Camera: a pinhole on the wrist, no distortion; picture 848 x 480 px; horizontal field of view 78.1 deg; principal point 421.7 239.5 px. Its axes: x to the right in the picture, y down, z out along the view. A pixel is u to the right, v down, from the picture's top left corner.
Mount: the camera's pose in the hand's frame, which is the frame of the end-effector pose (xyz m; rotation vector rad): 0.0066 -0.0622 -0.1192 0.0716 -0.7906 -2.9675
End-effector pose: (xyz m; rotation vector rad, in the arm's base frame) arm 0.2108 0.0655 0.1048 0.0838 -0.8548 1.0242
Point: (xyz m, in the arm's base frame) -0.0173 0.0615 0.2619
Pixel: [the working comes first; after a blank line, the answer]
In the camera's frame: -0.0650 0.0202 0.4037

337.6 265.7
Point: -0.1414 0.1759 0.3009
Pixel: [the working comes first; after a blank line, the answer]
In the camera's frame: -0.1559 -0.0777 0.5140

263.1 160.5
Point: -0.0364 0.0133 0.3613
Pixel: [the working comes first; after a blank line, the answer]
In the camera's frame: -0.0908 0.1087 0.4676

320.3 361.0
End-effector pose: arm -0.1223 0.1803 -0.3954 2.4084 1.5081 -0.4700
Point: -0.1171 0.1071 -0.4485
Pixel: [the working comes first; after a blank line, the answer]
In the camera's frame: 0.0300 0.0121 0.2191

493.2 268.4
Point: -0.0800 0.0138 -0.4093
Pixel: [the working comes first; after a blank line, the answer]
In the camera's frame: 0.1009 -0.0597 0.2570

626.9 118.1
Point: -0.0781 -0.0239 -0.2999
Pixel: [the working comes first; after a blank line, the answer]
In the camera's frame: 0.1754 -0.1265 0.1988

outside the picture
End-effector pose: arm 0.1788 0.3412 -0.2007 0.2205 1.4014 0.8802
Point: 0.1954 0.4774 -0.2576
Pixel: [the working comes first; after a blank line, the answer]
In the camera's frame: -0.1364 -0.0053 0.1960

57.9 225.5
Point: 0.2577 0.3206 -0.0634
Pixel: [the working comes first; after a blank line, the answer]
In the camera's frame: 0.1161 0.0109 0.2423

672.3 263.0
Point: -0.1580 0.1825 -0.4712
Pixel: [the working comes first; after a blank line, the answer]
In the camera's frame: -0.1082 -0.0767 -0.3056

behind the camera
